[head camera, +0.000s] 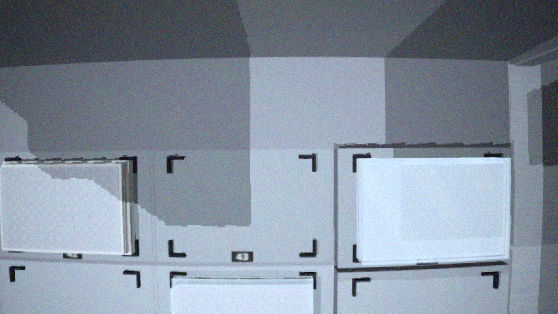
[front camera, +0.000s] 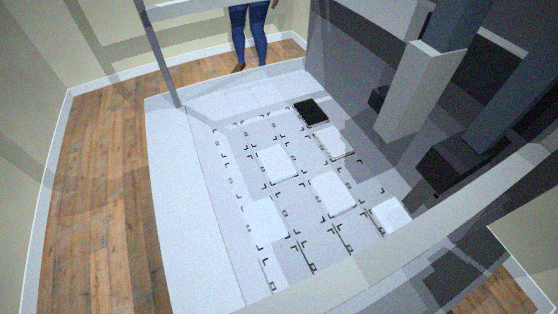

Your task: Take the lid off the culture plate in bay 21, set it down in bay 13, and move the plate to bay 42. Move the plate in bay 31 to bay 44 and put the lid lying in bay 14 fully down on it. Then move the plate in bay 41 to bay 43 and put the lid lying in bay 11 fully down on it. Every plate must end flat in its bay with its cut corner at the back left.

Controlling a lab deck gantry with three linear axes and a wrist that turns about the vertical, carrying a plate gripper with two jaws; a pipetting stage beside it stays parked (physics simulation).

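A white plate lies in bay 44; whether a lid covers it is unclear. The well plate lies in bay 42. The black plate lies in bay 41. A flat white piece lies in bay 13. Bay 14 is partly hidden by the front beam, and its lid cannot be made out. The lid in bay 11 cannot be made out in the glare. My gripper, a dark body with a jaw reaching down, is beside and above bay 44 in the front view. Its fingertips are not clearly visible.
Another white plate is in bay 22. A further one is in bay 33. The pale front beam crosses the front view. The grey gantry columns stand at the right. A person stands behind the deck.
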